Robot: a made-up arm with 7 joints.
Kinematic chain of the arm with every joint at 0, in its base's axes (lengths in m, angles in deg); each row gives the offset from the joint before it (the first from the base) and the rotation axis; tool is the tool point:
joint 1: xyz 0 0 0 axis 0 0.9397 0.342
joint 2: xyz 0 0 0 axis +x
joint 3: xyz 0 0 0 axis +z
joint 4: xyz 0.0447 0 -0.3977 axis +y
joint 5: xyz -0.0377 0 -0.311 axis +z
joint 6: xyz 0 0 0 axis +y
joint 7: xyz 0 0 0 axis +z
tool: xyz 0 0 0
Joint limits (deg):
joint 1: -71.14..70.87
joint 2: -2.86..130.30
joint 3: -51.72..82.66
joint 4: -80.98..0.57
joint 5: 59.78..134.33
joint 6: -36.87..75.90
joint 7: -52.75..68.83
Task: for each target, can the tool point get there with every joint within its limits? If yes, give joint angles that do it. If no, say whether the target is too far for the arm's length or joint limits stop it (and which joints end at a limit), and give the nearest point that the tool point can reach.
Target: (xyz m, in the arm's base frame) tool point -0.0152 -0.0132 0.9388
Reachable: no: too far | nearest point -0.0084 0.1478 0.5770 | short by 0.396 m
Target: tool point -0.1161 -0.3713 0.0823
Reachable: no: joint limits stop it (at a limit: joint 1, joint 2, joint 3, joint 4) | nearest point 0.3912 -0.4435 -0.0626 | short by 0.533 m
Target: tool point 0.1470 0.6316 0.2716
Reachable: yes | joints -53.13 90.66 49.21 -33.12 125.01 10.75 -17.72
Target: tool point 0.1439 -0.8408 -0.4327
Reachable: no: too far | nearest point 0.3098 -0.3241 -0.3907 | short by 0.544 m
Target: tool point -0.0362 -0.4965 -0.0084
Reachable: no: joint limits stop it (at a limit: joint 1, joint 2, joint 3, joint 4) | nearest point 0.3912 -0.4435 -0.0626 | short by 0.434 m
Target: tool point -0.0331 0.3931 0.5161
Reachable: yes | joints -58.15 119.91 22.48 -62.56 86.36 -27.75 10.09
